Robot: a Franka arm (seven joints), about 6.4 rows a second.
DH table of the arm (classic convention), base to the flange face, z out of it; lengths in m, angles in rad. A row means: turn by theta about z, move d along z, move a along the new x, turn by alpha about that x. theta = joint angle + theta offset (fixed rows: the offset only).
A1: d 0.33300, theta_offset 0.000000, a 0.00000, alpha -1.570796
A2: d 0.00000, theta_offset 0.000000, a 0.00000, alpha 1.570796
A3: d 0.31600, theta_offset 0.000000, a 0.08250, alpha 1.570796
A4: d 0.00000, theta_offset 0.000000, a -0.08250, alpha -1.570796
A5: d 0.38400, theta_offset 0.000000, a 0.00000, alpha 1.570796
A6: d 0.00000, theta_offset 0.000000, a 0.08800, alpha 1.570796
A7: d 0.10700, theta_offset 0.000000, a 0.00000, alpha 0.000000
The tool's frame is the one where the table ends.
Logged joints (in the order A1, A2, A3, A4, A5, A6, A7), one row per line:
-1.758 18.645 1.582 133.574 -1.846 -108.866 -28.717
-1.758 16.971 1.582 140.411 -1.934 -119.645 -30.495
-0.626 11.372 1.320 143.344 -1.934 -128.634 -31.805
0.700 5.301 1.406 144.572 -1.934 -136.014 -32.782
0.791 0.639 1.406 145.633 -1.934 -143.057 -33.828
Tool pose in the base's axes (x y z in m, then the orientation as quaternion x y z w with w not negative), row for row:
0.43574 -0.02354 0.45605 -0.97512 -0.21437 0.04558 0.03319
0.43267 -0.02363 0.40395 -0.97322 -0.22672 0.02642 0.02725
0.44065 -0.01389 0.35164 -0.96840 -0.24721 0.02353 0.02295
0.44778 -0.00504 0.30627 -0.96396 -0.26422 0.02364 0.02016
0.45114 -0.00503 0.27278 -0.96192 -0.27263 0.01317 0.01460
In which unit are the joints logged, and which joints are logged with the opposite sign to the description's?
The joints are logged in degrees. Opposite sign: A2, A3, A4, A5, A6.
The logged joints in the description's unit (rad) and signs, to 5 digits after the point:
-0.03068 -0.32542 -0.02761 -2.33131 0.03222 1.90007 -0.50121
-0.03068 -0.29620 -0.02761 -2.45063 0.03375 2.08820 -0.53224
-0.01093 -0.19848 -0.02304 -2.50182 0.03375 2.24509 -0.55510
0.01222 -0.09252 -0.02454 -2.52326 0.03375 2.37389 -0.57215
0.01381 -0.01115 -0.02454 -2.54178 0.03375 2.49682 -0.59041

